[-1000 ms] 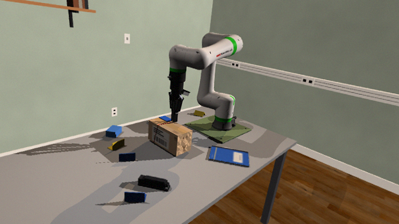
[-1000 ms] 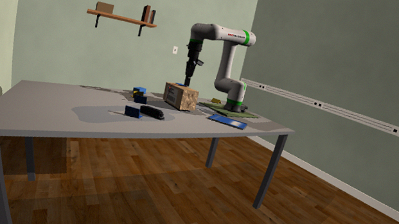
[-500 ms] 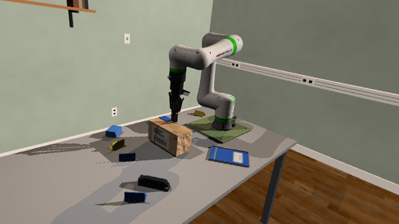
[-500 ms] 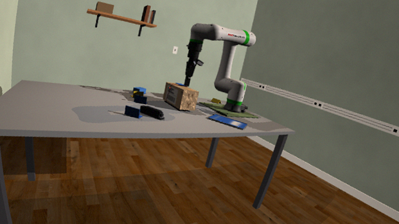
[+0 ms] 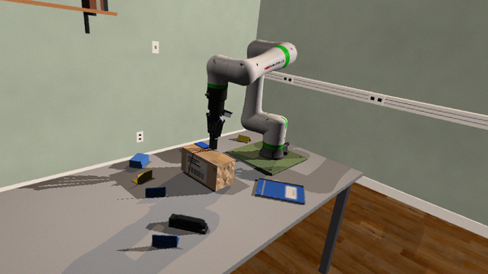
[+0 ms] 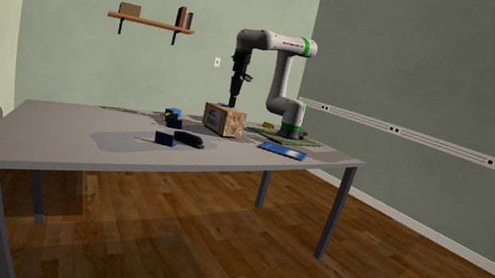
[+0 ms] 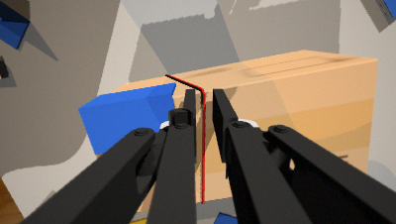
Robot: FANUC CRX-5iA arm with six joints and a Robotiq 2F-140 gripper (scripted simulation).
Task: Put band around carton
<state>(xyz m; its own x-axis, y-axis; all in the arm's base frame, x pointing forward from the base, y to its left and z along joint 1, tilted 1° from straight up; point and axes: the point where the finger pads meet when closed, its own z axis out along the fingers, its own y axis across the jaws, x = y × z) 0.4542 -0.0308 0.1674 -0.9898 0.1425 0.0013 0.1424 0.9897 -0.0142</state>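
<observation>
Right now my hand is 5 cm short of the brown carton, 2 cm to the right of it and 10 cm above it.
</observation>
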